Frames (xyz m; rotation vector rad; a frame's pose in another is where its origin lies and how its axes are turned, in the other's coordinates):
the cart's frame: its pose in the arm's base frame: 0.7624 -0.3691 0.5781 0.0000 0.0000 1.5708
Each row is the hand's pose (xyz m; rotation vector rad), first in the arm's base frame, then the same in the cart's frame.
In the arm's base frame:
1: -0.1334 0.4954 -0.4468 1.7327 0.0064 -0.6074
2: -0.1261 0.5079 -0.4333 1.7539 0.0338 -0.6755
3: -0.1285 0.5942 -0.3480 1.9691 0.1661 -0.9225
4: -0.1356 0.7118 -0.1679 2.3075 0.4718 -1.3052
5: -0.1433 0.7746 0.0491 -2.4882 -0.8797 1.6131
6: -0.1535 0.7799 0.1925 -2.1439 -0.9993 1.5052
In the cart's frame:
1: 0.8645 0.8958 -1.0249 1.4534 -1.4427 -1.6808
2: 0.8770 0.8885 -1.0114 1.5083 -1.4512 -1.7285
3: 0.9633 0.8909 -0.9261 1.8567 -1.5679 -1.7904
4: 1.0809 0.8980 -0.7460 -2.0142 1.3304 1.3914
5: 1.1437 0.9057 -0.5290 -1.9601 0.9362 0.8951
6: 1.1490 0.9159 -0.3856 -1.8955 0.6903 0.6193

